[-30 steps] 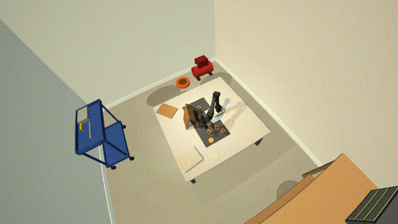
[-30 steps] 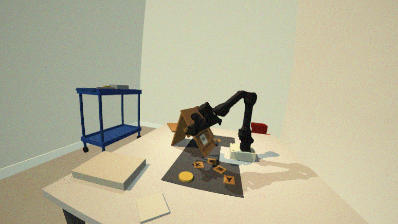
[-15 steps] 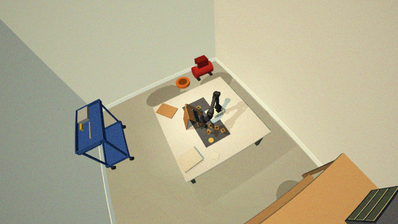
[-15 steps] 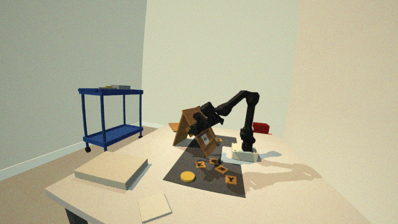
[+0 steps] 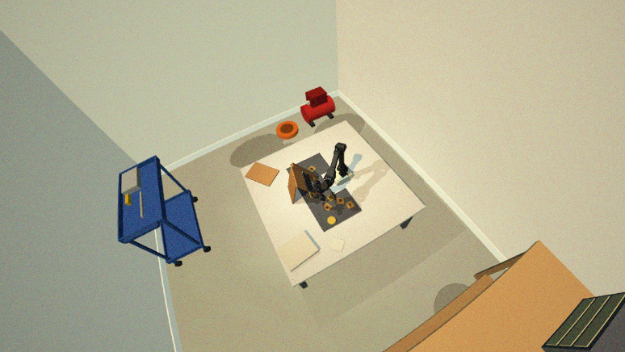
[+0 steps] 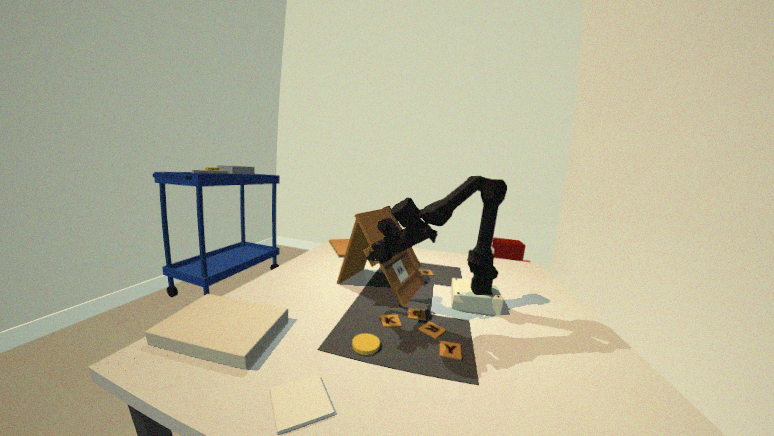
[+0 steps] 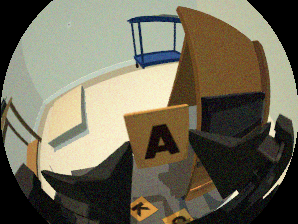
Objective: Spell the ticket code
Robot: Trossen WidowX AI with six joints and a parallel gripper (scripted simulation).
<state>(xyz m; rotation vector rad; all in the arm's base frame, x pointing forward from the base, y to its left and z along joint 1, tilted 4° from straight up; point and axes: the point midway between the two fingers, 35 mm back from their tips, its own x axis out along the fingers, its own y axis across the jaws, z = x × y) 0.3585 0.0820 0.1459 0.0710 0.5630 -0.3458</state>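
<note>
My gripper tip is 12 cm to the left of the white ticket, 9 cm past it and 8 cm above it. The rest, counted from my gripper tip: pale pad 41 cm to the left, 17 cm below, 7 cm ahead; then yellow disc 22 cm to the left, 16 cm below, 3 cm behind; then dark mat 19 cm behind, 17 cm below, 10 cm to the right.
</note>
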